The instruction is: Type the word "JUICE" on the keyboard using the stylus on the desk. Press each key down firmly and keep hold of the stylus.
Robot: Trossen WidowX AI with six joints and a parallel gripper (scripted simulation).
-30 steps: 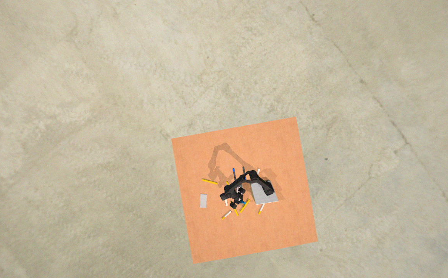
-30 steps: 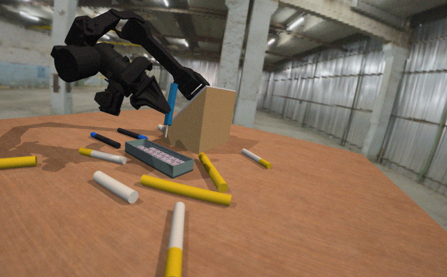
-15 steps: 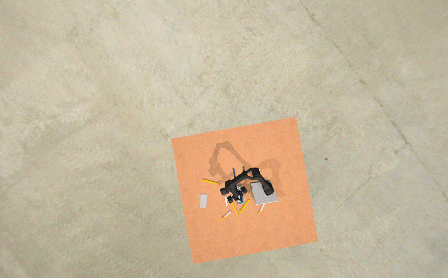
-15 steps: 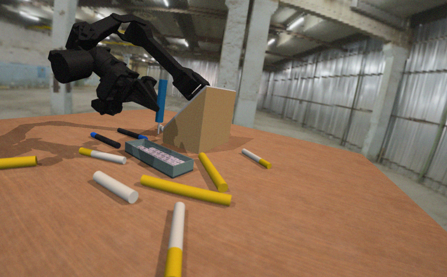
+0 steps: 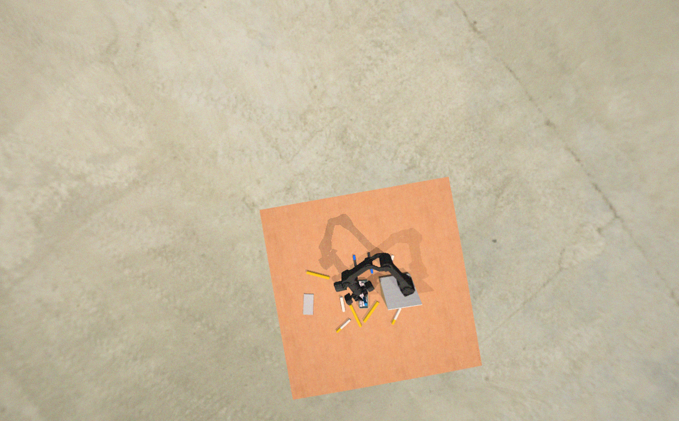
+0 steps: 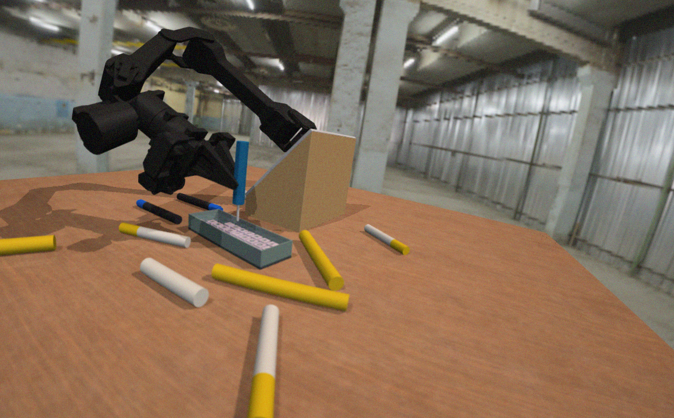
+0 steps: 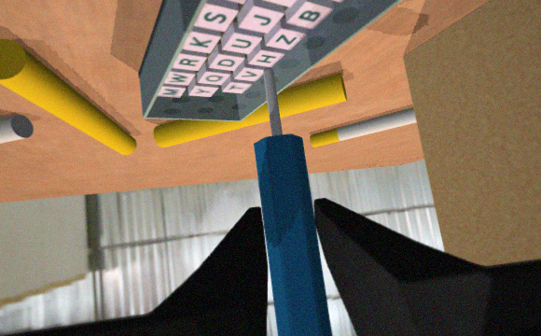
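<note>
Right now my gripper tip is 20 mm past the yellow cylinder, 130 mm to the right of it and 80 mm above it. Also, from my gripper tip: blue stylus (10 mm below).
</note>
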